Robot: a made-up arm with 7 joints. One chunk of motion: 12 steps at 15 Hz.
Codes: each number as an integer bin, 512 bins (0 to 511) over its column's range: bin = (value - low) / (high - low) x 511, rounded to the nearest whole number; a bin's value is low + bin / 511 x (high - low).
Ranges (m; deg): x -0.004..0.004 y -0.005..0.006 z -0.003..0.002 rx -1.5..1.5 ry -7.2..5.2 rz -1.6..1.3
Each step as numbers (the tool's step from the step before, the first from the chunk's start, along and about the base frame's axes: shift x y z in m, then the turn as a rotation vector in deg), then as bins.
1 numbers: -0.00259 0.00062 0.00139 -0.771 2.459 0.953
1 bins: 90 261 449 124 398 450
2 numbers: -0.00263 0.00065 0.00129 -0.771 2.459 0.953
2 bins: 88 262 438 124 398 450
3 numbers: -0.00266 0.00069 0.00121 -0.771 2.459 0.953
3 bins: 86 264 430 124 398 450
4 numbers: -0.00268 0.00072 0.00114 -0.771 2.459 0.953
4 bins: 84 266 423 124 398 450
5 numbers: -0.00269 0.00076 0.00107 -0.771 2.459 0.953
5 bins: 84 268 416 124 398 450
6 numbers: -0.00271 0.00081 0.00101 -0.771 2.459 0.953
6 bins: 82 270 410 124 398 450
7 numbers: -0.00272 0.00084 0.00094 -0.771 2.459 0.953
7 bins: 82 271 403 124 398 450
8 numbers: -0.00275 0.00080 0.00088 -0.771 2.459 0.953
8 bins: 80 269 397 124 398 450
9 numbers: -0.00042 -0.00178 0.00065 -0.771 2.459 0.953
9 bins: 229 150 373 124 398 450
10 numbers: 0.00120 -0.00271 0.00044 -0.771 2.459 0.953
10 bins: 332 106 352 124 398 450
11 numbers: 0.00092 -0.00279 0.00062 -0.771 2.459 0.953
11 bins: 314 103 370 124 398 450
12 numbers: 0.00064 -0.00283 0.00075 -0.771 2.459 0.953
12 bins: 296 101 383 124 398 450
